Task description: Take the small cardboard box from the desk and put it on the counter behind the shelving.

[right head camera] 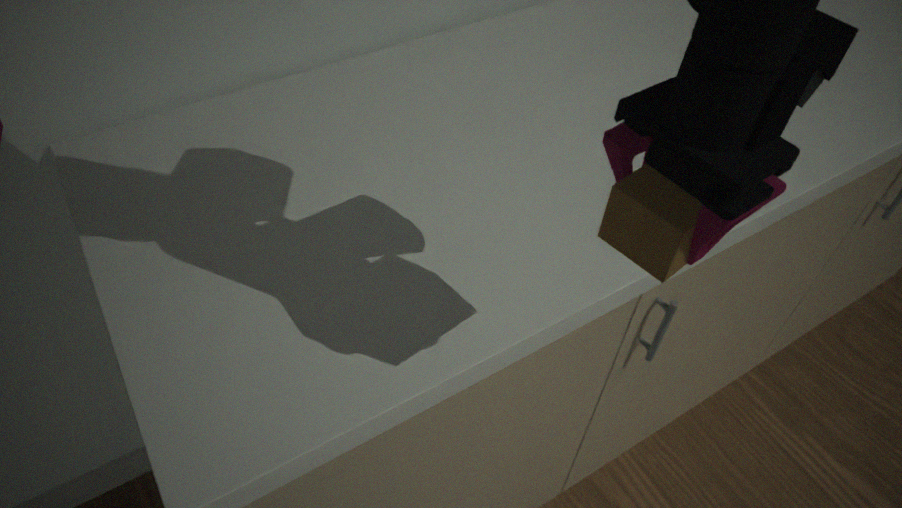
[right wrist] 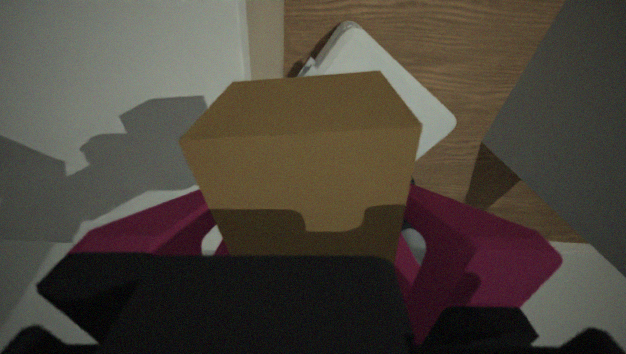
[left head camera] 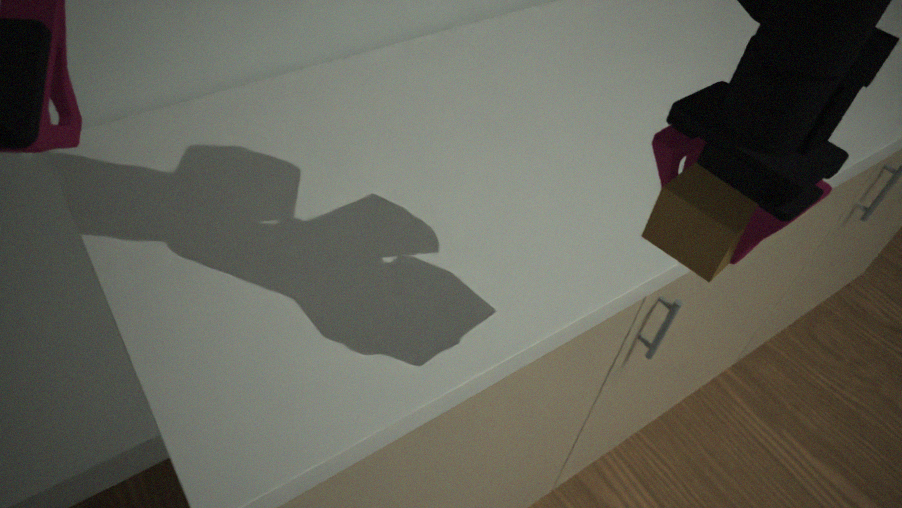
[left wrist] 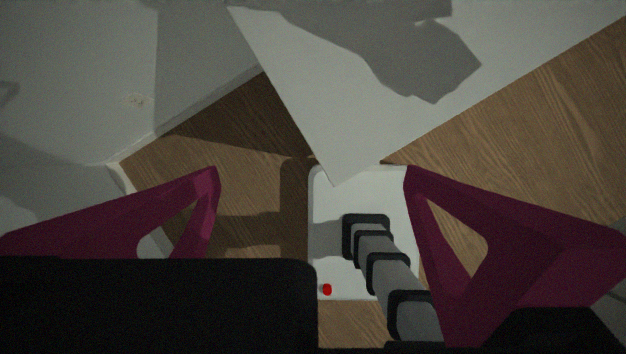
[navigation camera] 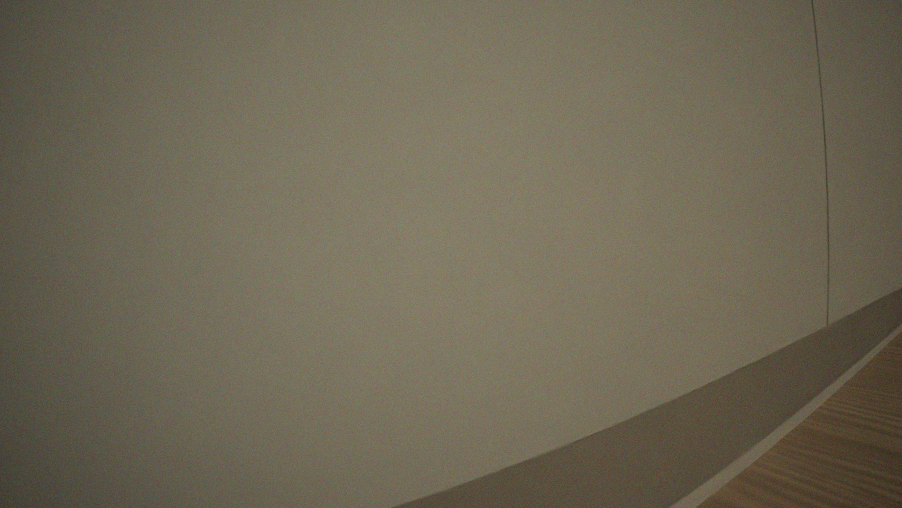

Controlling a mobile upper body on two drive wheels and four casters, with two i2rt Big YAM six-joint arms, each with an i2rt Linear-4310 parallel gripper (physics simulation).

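Frame: origin at the left arm's base, x back, y up, z left, level; centimetres.
Seen in the pictures: left gripper, fingertip midpoint: [left wrist: 312,175]; right gripper, fingertip midpoint: [right head camera: 660,234] [left head camera: 701,235].
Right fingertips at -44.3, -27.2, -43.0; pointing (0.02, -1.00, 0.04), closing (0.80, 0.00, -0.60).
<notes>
A point is followed by its place in that frame, as x, y, z.
The small cardboard box [left head camera: 684,227] @(-42.0, -24.1, -39.9) [right head camera: 643,230] @(-41.5, -24.0, -40.3) [right wrist: 305,165] @(-47.0, -22.3, -46.3) is a plain brown block, held in the air and tilted. My right gripper [left head camera: 698,220] @(-44.3, -27.2, -43.0) [right head camera: 653,222] @(-44.3, -27.2, -43.0) [right wrist: 313,176] @(-44.3, -27.2, -43.0) is shut on it, with a magenta finger on each side. In both head views the box overlaps the front edge of the white counter [left head camera: 504,157] @(-80.9, -50.0, -34.4) [right head camera: 473,138] @(-84.9, -50.0, -31.1) [left wrist: 310,75] @(-51.9, -50.0, 1.5) [right wrist: 150,40] @(-61.3, -50.0, -33.4). My left gripper [left wrist: 312,175] @(-35.8, -12.6, 0.5) is open and empty; part of it shows at the top left of the left head view. The desk cannot be made out.
The beige cabinet front [left head camera: 713,353] @(-85.0, -105.3, -88.1) [right head camera: 706,372] @(-81.8, -106.8, -83.0) [navigation camera: 441,220] @(-43.8, -117.4, -21.0) has metal handles [left head camera: 659,328] [right head camera: 657,329] and fills much of the navigation view. A pale wall [left head camera: 252,37] @(-99.0, -43.6, 2.2) stands behind the counter. Wood floor [left head camera: 757,429] @(-85.1, -141.0, -114.3) lies in front. A dark grey surface [right wrist: 575,100] @(51.3, -109.5, -79.1) stands at the right wrist view's right.
</notes>
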